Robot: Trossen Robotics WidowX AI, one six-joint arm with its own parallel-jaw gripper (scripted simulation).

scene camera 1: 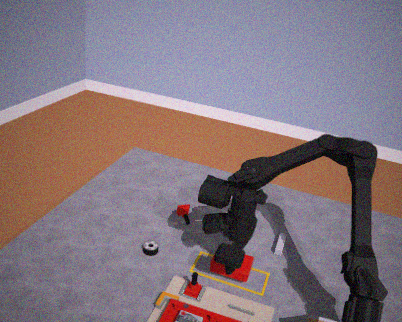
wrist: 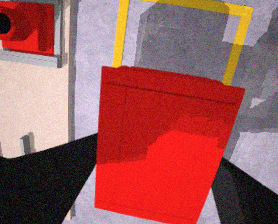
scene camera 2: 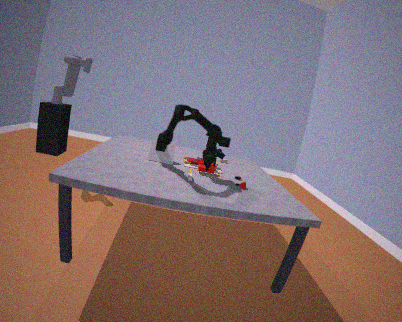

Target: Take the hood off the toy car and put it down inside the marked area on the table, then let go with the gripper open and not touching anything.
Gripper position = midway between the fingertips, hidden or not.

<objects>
My gripper (scene camera 1: 232, 264) holds a hood (wrist: 161, 136).
</objects>
